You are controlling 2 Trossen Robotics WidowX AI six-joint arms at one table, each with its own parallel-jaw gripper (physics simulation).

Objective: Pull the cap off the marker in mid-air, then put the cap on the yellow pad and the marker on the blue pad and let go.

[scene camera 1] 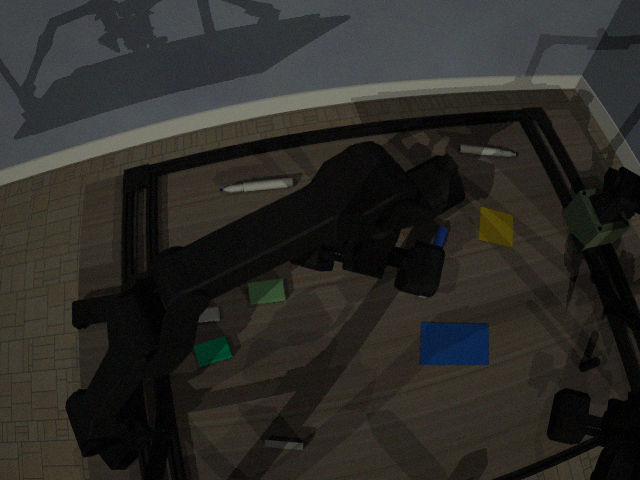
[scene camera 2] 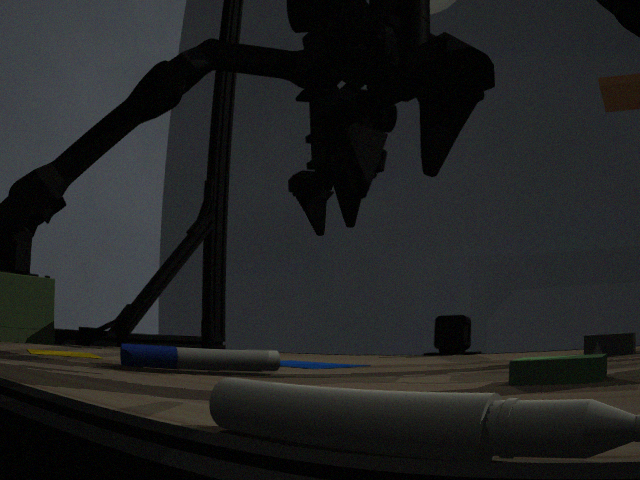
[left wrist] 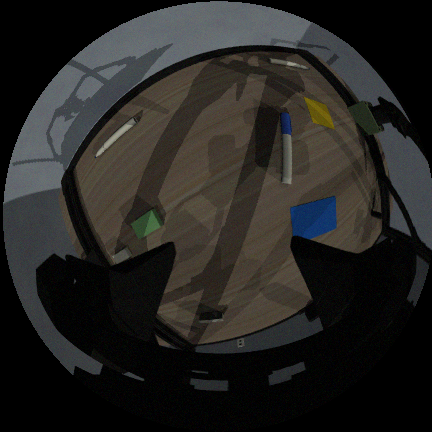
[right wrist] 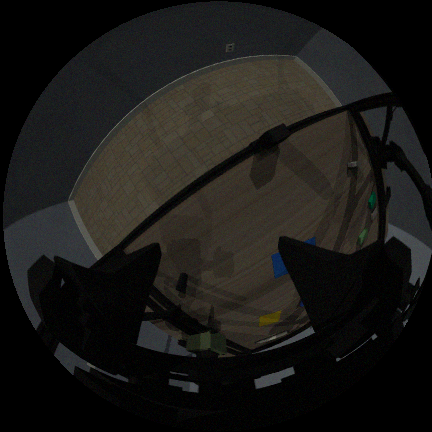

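Seen in the pictures: left gripper, between the fingertips: (scene camera 1: 364, 275) (scene camera 2: 392, 187) (left wrist: 234, 245); right gripper, between the fingertips: (scene camera 1: 580, 436) (scene camera 2: 334, 231) (right wrist: 219, 246); left arm's base, origin of its link: (scene camera 1: 111, 429) (right wrist: 382, 152); right arm's base, origin of its link: (scene camera 1: 605, 208) (scene camera 2: 11, 275) (right wrist: 206, 352).
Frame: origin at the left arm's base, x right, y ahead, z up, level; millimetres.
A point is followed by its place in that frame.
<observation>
The white marker (scene camera 2: 227, 359) @[x 193, y 578, z -44 mm] (left wrist: 287, 159) @[x 201, y 574, z -36 mm] lies on the table with its blue cap (scene camera 1: 440, 236) @[x 178, y 646, z -35 mm] (scene camera 2: 148, 356) @[x 170, y 643, z -44 mm] (left wrist: 286, 123) @[x 179, y 642, z -35 mm] on one end. The left arm hides most of its body in scene camera 1. The yellow pad (scene camera 1: 496, 227) @[x 256, y 753, z -53 mm] (scene camera 2: 62, 353) @[x 253, y 754, z -53 mm] (left wrist: 319, 113) @[x 255, y 749, z -53 mm] (right wrist: 270, 318) @[x 252, y 753, z -53 mm] and the blue pad (scene camera 1: 454, 343) @[x 317, y 507, z -53 mm] (scene camera 2: 320, 364) @[x 313, y 488, z -53 mm] (left wrist: 314, 218) @[x 313, y 506, z -53 mm] (right wrist: 283, 265) @[x 344, y 535, z -53 mm] lie flat and bare. My left gripper (left wrist: 234, 245) @[x 143, y 450, z 94 mm] is open and empty, above the table near the marker. My right gripper (scene camera 2: 335, 230) @[x 544, y 447, z 125 mm] (right wrist: 219, 246) @[x 544, y 447, z 125 mm] is open and empty, raised; part of it shows at the lower right in scene camera 1.
Two white pens (scene camera 1: 263, 184) @[x -139, y 518, z -36 mm] (scene camera 1: 485, 151) @[x 146, y 891, z -38 mm] lie near the far edge. A light green block (scene camera 1: 266, 291) @[x 13, y 369, z -39 mm], a darker green block (scene camera 1: 212, 351) @[x 18, y 229, z -39 mm] and a grey block (scene camera 1: 209, 314) @[x -33, y 272, z -42 mm] lie at the left. Another grey block (scene camera 1: 283, 443) @[x 210, y 193, z -32 mm] lies lower down. A black frame (scene camera 1: 336, 135) @[x -114, y 700, z -37 mm] borders the table.
</observation>
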